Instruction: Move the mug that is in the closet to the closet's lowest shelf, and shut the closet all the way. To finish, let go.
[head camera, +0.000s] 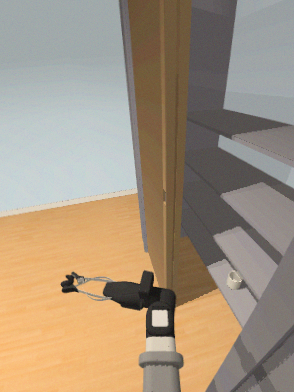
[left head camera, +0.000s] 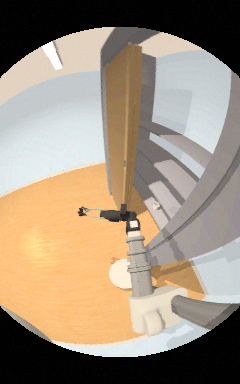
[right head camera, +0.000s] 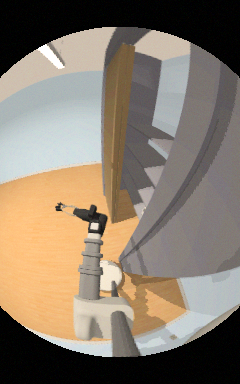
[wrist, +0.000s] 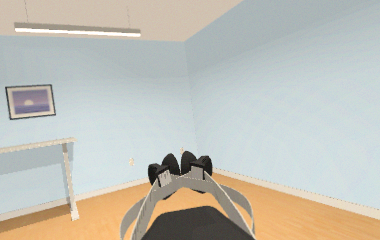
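Where they show: gripper, between the fingertips: (head camera: 63, 280) (left head camera: 77, 210) (right head camera: 55, 205) (wrist: 179, 165); robot's base, origin of its link: (left head camera: 125, 272) (right head camera: 105, 274).
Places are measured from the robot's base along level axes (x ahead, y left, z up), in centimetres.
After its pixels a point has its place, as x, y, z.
The white mug (head camera: 234, 280) @[80.1, -49.0, 38.6] (left head camera: 156, 205) @[79.3, -49.7, 40.3] stands upright on the lowest closet shelf (head camera: 241, 303) @[65.5, -48.3, 37.9] that shows; in the right head view the near side panel hides most of it. The wooden sliding door panels (head camera: 149, 125) @[106.9, 2.4, 131.8] (left head camera: 117, 115) @[101.6, 1.0, 142.2] (right head camera: 115, 115) @[81.2, -4.7, 145.2] stand overlapped at the far side of the closet, so the shelves are exposed. My gripper (head camera: 71, 282) (left head camera: 81, 211) @[41.2, 29.3, 101.9] (right head camera: 58, 206) @[41.2, 29.3, 101.9] (wrist: 179, 165) @[41.2, 29.3, 101.9] is shut and empty, its fingertips together. It points left, away from the closet, out over the floor and in front of the door panels, apart from them and from the mug.
The closet's grey near side panel (head camera: 265, 325) @[22.6, -16.9, 118.3] (left head camera: 200, 232) @[13.8, -20.7, 123.9] (right head camera: 200, 200) @[17.1, -19.9, 143.4] rises to the right of my arm (head camera: 160, 372) @[18.2, 0.2, 112.4] (left head camera: 140, 270) @[7.2, 0.3, 114.1] (right head camera: 90, 270) @[8.3, -0.7, 114.1]. More grey shelves (head camera: 265, 200) @[84.6, -53.5, 98.8] are above the mug. In the wrist view, a white-legged table (wrist: 70, 180) @[-50.3, 332.7, 38.5] stands left, below a framed picture (wrist: 31, 102) @[-93.7, 365.5, 147.8].
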